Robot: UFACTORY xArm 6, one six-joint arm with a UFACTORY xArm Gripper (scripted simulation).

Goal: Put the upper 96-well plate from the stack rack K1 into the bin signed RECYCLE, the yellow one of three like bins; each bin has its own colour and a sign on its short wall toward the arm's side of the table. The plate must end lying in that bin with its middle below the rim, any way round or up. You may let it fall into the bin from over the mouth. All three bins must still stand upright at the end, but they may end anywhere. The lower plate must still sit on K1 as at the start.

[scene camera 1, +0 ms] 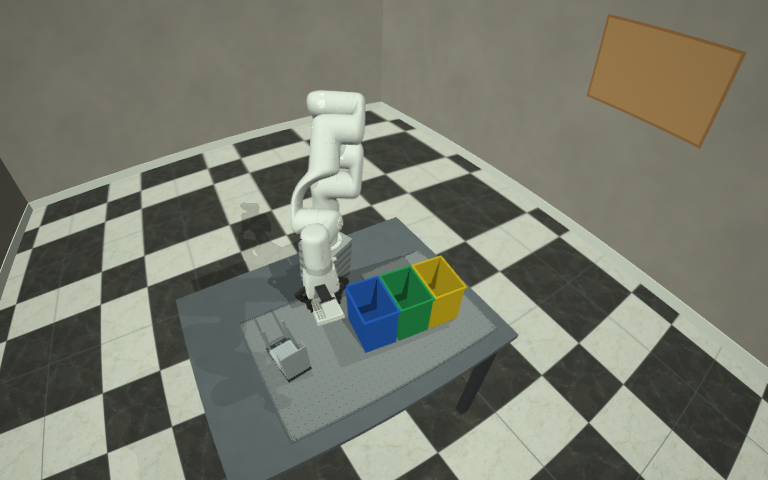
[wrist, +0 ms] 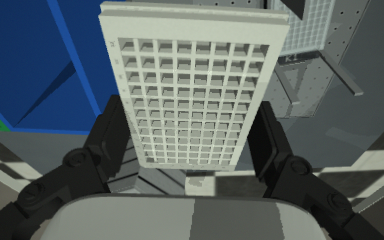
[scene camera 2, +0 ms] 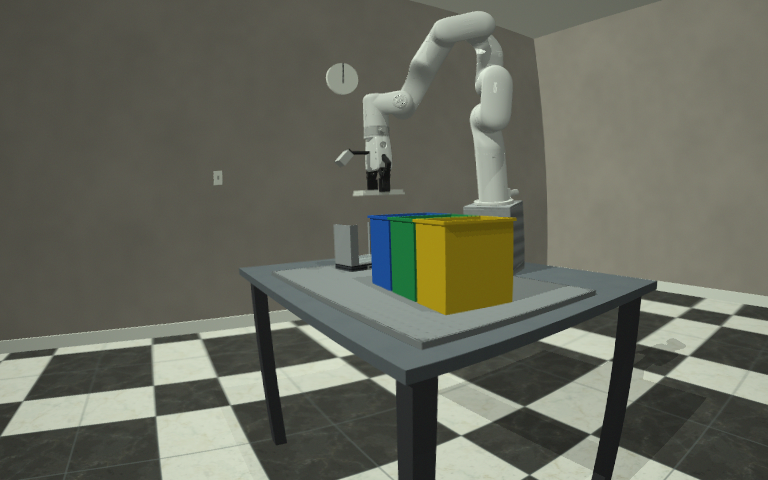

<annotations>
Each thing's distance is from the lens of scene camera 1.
yellow bin (scene camera 1: pixel 442 281): 145 cm
blue bin (scene camera 1: pixel 370 298): 137 cm
</annotations>
